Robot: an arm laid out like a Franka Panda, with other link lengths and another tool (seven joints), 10 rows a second.
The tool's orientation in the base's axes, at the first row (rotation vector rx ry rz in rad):
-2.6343, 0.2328, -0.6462
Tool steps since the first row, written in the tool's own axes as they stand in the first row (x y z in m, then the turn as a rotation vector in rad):
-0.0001, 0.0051, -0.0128, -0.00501, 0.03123, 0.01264
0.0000, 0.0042, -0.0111, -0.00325, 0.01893, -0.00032
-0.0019, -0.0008, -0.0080, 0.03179, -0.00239, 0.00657
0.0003, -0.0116, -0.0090, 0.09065, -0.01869, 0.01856
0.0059, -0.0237, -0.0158, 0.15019, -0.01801, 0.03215
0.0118, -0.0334, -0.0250, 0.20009, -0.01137, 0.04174
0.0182, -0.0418, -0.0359, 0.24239, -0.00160, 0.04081
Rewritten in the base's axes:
-0.0065, -0.0091, 0.0081, -0.00033, -0.02232, -0.02572
-0.0055, -0.0077, 0.0071, -0.00417, -0.01631, -0.00925
-0.0054, -0.0016, 0.0060, 0.03118, -0.00362, 0.00861
-0.0033, 0.0072, 0.0124, 0.08957, 0.00029, 0.02982
-0.0008, 0.0142, 0.0254, 0.14826, -0.01068, 0.04267
0.0006, 0.0182, 0.0394, 0.19622, -0.02597, 0.05227
0.0015, 0.0202, 0.0544, 0.23232, -0.04587, 0.06591

